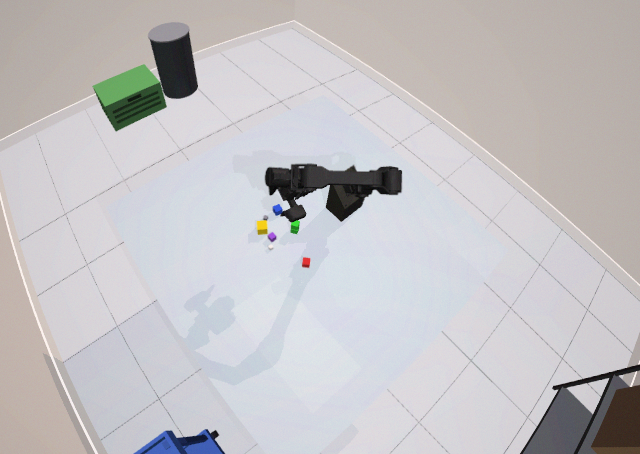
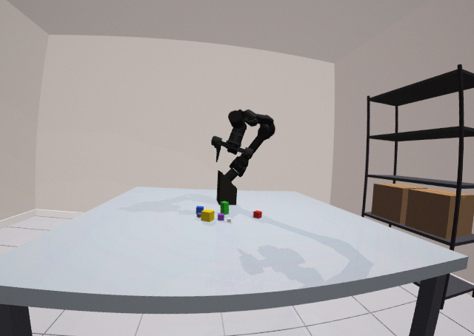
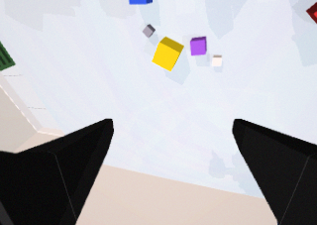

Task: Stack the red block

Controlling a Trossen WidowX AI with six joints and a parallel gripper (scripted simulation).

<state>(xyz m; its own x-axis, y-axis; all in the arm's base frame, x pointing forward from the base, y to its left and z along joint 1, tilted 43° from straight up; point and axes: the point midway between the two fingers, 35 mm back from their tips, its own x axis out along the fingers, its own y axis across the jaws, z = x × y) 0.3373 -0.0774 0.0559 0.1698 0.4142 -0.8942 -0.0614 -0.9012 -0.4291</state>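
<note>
Now: gripper tip 3 cm past the red block, 16 cm to the right of it and 22 cm above it. Also, from my gripper tip: yellow cube (3 cm ahead, 7 cm to the right, 21 cm below); purple cube (1 cm ahead, 1 cm to the right, 22 cm below); small white cube (4 cm ahead, 2 cm to the left, 23 cm below).
</note>
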